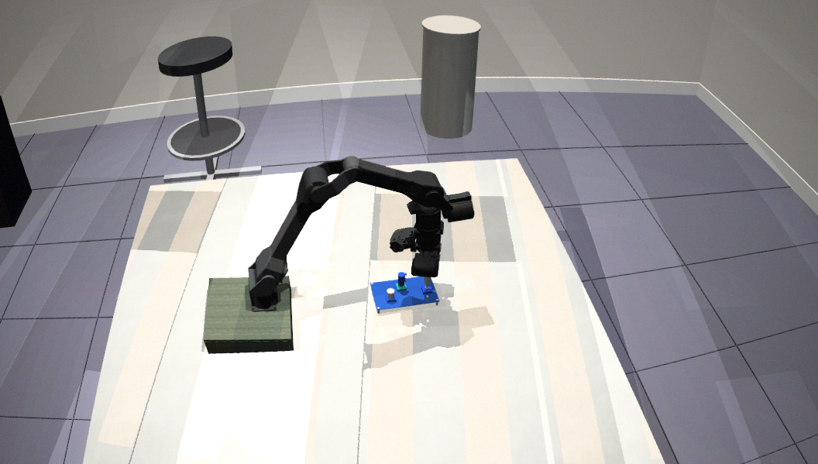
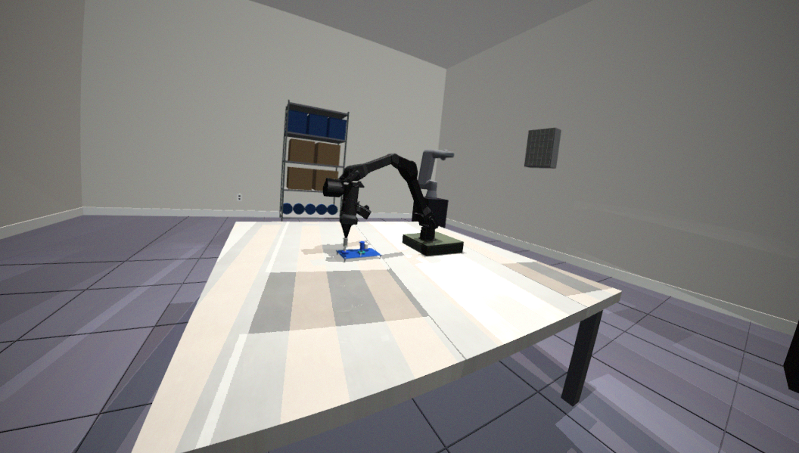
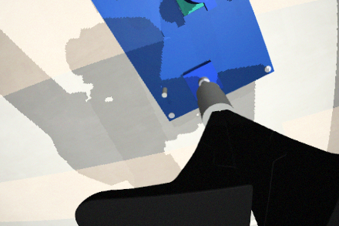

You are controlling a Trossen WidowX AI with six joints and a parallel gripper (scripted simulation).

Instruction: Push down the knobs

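Now: the grey knob 1 cm below my gripper tip. Round my gripper tip: dark blue knob: 6 cm behind, 3 cm below, 2 cm to the left.
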